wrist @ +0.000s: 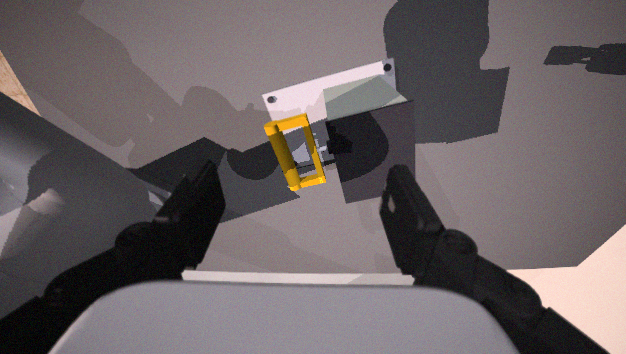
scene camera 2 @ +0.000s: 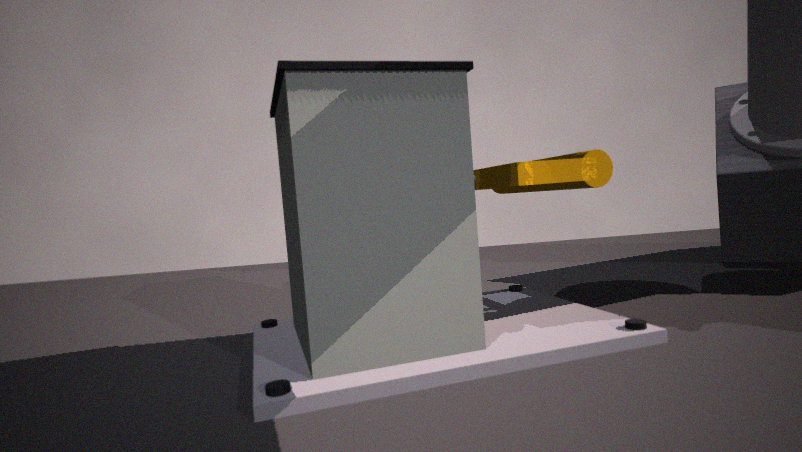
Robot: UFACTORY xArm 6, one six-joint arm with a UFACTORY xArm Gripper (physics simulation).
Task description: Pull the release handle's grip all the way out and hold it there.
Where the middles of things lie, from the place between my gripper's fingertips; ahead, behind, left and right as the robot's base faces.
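Labels:
With the pale base plate (scene camera 2: 524, 329) as my reference, I find my hand 330 mm above it, 60 mm short of it and 90 mm to the left of it.

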